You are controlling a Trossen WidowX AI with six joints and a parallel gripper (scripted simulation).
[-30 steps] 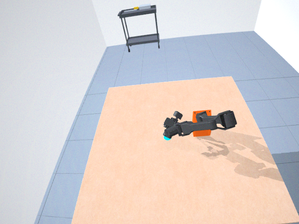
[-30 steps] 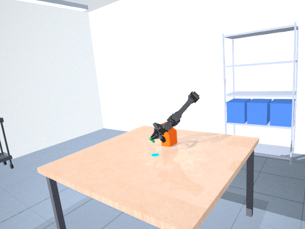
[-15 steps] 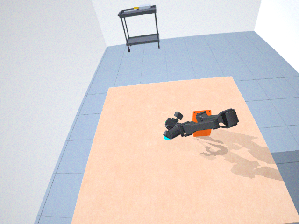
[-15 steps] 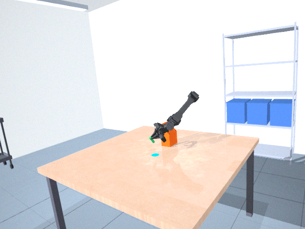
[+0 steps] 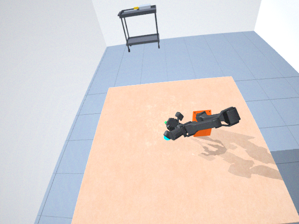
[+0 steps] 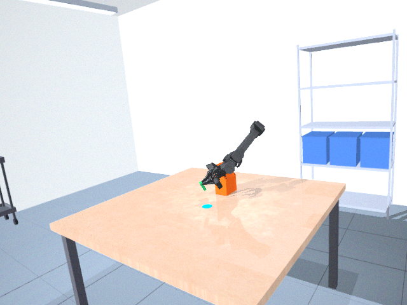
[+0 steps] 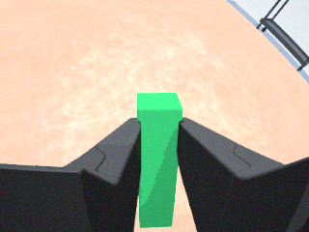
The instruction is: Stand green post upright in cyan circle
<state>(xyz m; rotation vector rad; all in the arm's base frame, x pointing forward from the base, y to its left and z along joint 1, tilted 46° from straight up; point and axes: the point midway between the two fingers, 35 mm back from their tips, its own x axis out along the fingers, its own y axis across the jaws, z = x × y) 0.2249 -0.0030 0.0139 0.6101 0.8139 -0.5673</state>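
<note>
Now: the cyan circle 30 mm to the left of my gripper tip and 140 mm below it. From my gripper tip the other things lie so: green post: 10 mm behind, 20 mm below.
</note>
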